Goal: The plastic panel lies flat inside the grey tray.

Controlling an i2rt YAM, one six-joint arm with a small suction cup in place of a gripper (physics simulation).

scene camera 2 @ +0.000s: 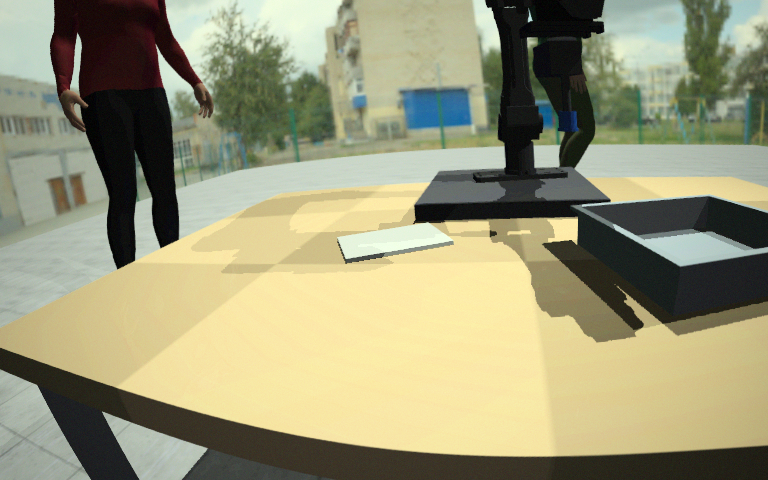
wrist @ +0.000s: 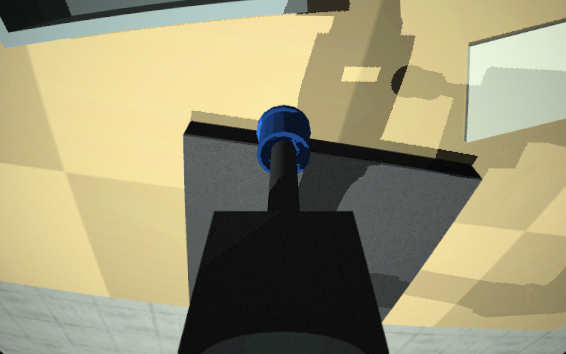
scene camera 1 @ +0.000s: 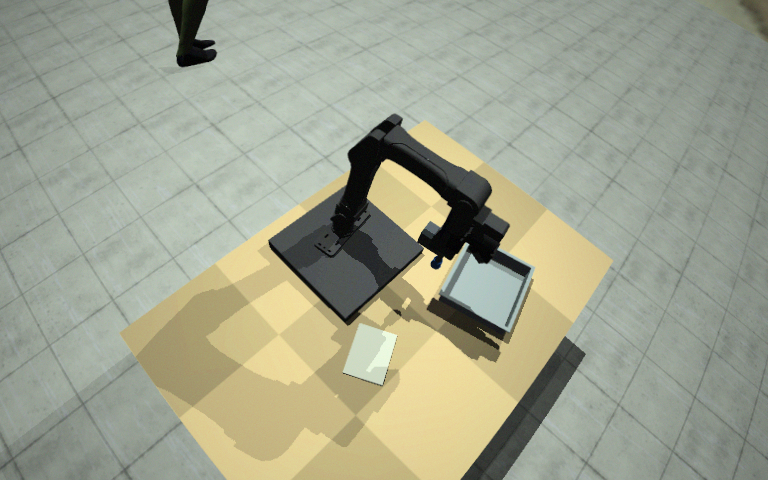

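Pixels of known places: hand at its tool point: (scene camera 2: 568,130) (wrist: 283,129) (scene camera 1: 435,264); arm's base at its link origin: (scene camera 2: 520,176) (scene camera 1: 342,229).
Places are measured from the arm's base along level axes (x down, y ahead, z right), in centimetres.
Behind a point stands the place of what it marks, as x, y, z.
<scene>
The pale, thin rectangular plastic panel (scene camera 1: 369,355) @(3.0, 28.5, 26.4) (scene camera 2: 396,240) @(3.0, 29.4, 25.0) (wrist: 515,90) @(3.0, 27.4, 23.5) lies flat on the table, outside the tray. The open-topped grey tray (scene camera 1: 447,295) @(-1.6, 37.0, 0.7) (scene camera 2: 628,277) @(3.0, 48.4, -0.2) (wrist: 150,22) @(-1.5, 34.1, -10.0) stands on the table to the right of the panel in both scene views; the part of its floor that shows is bare. My gripper, a small blue suction cup (scene camera 1: 436,263) (scene camera 2: 567,121) (wrist: 283,125), hangs high in the air between the tray and the dark base plate, away from the panel. It holds nothing, so it is open.
The arm stands on a dark square base plate (scene camera 1: 345,283) @(0.4, 11.4, 14.1) (scene camera 2: 509,212) @(2.4, 20.4, 7.0) (wrist: 225,170) @(0.5, 18.9, -6.3) on the wooden table (scene camera 1: 430,413) @(3.5, 50.0, 29.8) (scene camera 2: 396,339) @(3.5, 55.1, 23.4) (wrist: 125,90) @(3.5, 26.9, -16.3). The tray's raised walls stand beside the plate. Two people stand beyond the table in the second scene view.
</scene>
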